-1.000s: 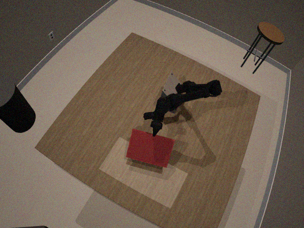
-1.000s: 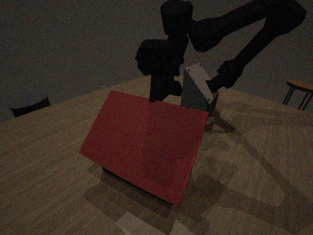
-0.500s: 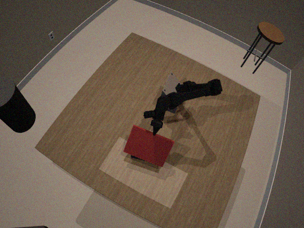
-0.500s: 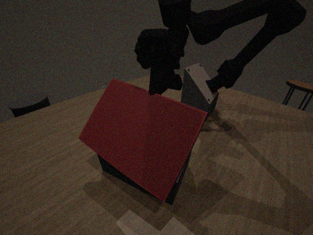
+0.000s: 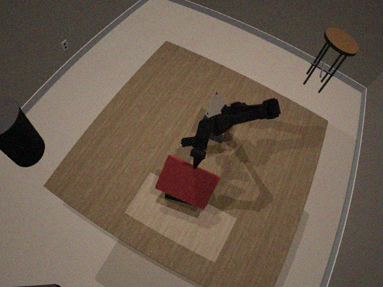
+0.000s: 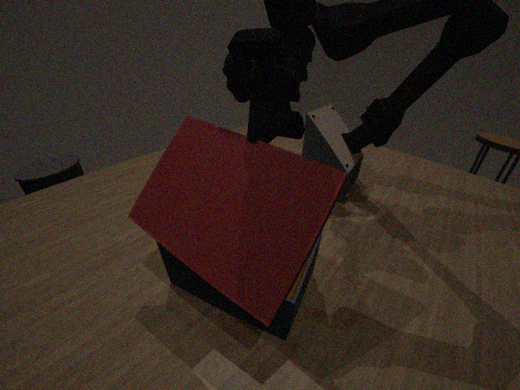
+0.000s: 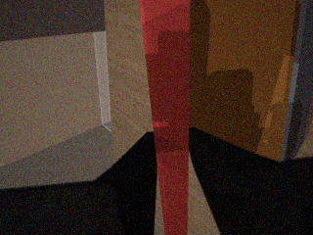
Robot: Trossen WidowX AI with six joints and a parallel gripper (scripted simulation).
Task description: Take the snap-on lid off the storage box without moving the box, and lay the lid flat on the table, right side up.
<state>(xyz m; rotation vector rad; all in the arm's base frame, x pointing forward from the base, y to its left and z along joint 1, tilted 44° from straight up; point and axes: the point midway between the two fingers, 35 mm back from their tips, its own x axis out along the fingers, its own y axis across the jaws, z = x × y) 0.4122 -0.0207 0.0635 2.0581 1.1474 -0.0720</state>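
My gripper tip is now 6 cm short of the red lid and 5 cm above it. From my gripper tip the other things lie so: storage box (4 cm ahead, 1 cm to the left, 18 cm below).
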